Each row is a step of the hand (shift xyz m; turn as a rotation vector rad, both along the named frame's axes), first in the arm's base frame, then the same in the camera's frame.
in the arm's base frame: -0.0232 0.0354 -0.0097 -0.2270 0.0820 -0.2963
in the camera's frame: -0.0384 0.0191 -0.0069 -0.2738 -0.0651 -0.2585
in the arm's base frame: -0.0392 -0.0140 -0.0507 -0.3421 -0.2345 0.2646
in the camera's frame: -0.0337 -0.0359 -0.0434 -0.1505 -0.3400 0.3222
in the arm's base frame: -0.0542 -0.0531 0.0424 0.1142 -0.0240 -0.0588
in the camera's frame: -0.0161 -0.0678 0.0520 0.1032 0.0268 -0.0756
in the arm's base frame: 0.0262 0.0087 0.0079 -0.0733 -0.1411 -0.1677
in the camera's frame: 0.0195 0.0208 0.0034 -0.0169 -0.1751 -0.1498
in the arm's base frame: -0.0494 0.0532 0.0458 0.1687 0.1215 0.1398
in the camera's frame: -0.0627 0.0280 0.0516 0.1056 0.2001 0.1077
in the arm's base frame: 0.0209 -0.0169 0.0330 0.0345 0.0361 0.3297
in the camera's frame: 0.0304 -0.0016 0.0297 0.0542 0.0812 0.3188
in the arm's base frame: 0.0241 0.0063 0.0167 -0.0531 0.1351 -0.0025
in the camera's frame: 0.0200 0.0186 0.0125 -0.1114 0.0931 0.0022
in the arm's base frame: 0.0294 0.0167 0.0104 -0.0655 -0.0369 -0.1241
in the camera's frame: 0.0188 0.0295 0.0051 -0.0548 -0.0757 -0.1110
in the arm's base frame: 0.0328 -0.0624 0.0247 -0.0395 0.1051 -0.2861
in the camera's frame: 0.0616 -0.0367 0.0209 -0.1210 0.0446 -0.2790
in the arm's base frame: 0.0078 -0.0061 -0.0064 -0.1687 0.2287 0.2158
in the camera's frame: 0.0089 -0.0023 -0.0074 -0.2291 0.1427 0.2334
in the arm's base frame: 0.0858 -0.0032 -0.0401 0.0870 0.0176 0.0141
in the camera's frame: 0.0709 0.0336 -0.0532 0.0688 0.0578 -0.0004
